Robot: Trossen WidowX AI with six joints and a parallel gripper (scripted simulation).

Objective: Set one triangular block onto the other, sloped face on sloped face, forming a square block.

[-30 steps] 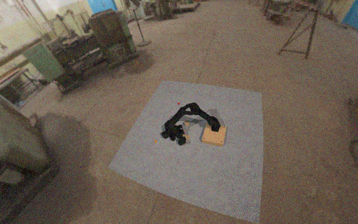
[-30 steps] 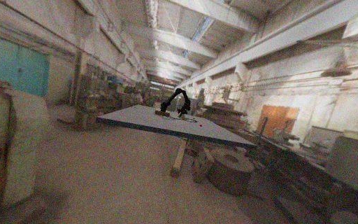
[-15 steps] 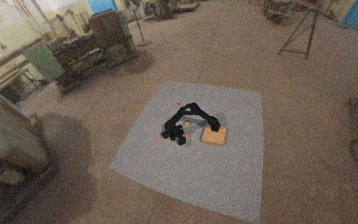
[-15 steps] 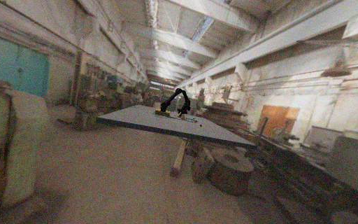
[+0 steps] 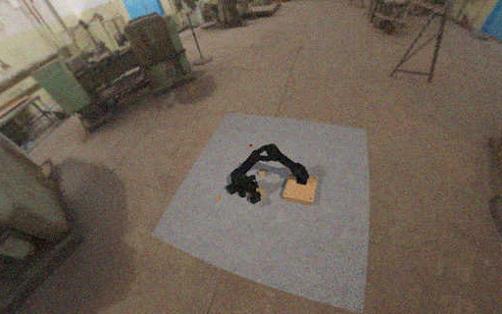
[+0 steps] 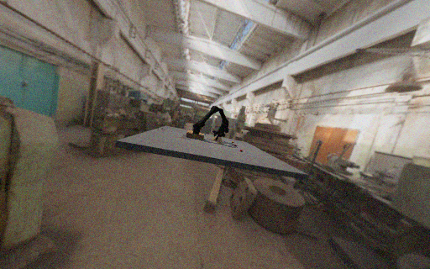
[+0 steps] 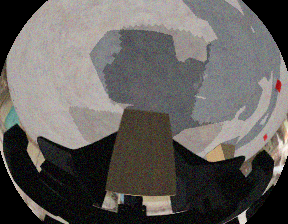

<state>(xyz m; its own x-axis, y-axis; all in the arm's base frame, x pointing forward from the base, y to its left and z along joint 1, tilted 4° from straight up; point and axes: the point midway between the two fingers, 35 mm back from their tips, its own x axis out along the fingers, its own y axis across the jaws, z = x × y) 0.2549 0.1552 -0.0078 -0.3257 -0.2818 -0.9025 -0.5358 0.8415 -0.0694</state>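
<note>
Now: the tan triangular block 10 mm ahead of my gripper tip and 10 mm above it. Round my gripper tip: orange marker (260 mm ahead, 120 mm to the left, 10 mm below).
</note>
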